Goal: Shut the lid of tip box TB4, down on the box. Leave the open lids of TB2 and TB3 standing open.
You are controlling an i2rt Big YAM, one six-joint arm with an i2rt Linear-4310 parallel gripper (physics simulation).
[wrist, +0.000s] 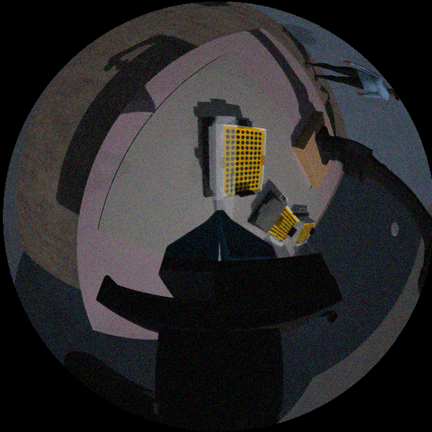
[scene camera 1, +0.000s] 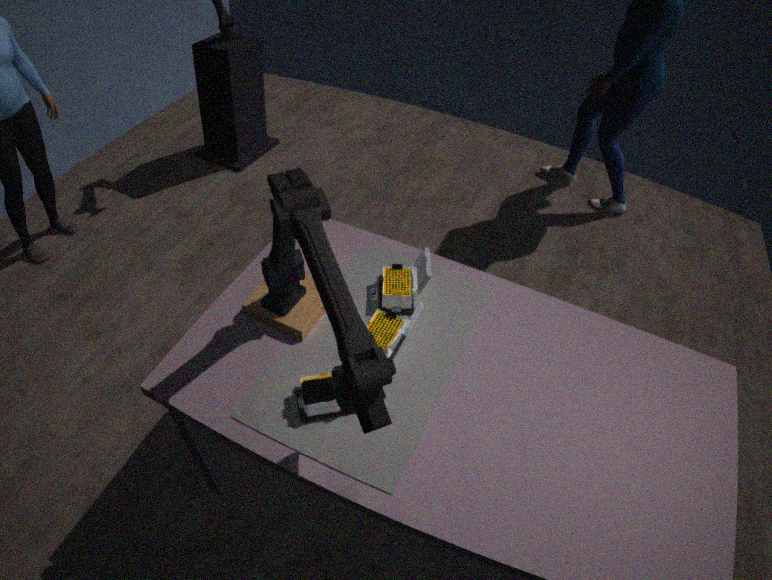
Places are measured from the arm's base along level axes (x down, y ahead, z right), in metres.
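Pixels of known places: arm's base, origin of the base link: (scene camera 1: 283, 298).
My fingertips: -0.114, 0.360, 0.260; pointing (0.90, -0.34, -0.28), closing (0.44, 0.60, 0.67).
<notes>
Ahead of a thing's pixels: the offset from my fingertips to its top centre, as dx, dy, dz. "pt": to the spot under its first point. Level surfaces: height alone.
TB4, a grey tip box with a yellow tip rack (wrist: 245, 160), stands at the front left of the mat, partly hidden by the arm in the scene view (scene camera 1: 321, 408). Its clear lid (wrist: 217, 160) stands raised along the box's left side in the wrist view, seen steeply, off the rack. My gripper (wrist: 219, 215) (scene camera 1: 377, 427) is shut and empty, above and beside the box; whether its tips touch the lid is unclear. TB2 and TB3, a middle box {+0.079, -0.054, -0.290} (scene camera 1: 385, 328) (wrist: 283, 224) and a back box {+0.079, -0.103, -0.475} (scene camera 1: 397, 283) (wrist: 305, 232), have open lids; which is which is unreadable.
The back box's open lid {pt +0.010, -0.029, -0.513} (scene camera 1: 428, 261) stands upright at its right. The boxes are on a grey-green mat {dx +0.154} (scene camera 1: 430, 374) on a pink table {dx +0.157} (scene camera 1: 592, 405). The arm's wooden base (scene camera 1: 305, 311) (wrist: 312, 165) is left of them. Two people stand beyond the table.
</notes>
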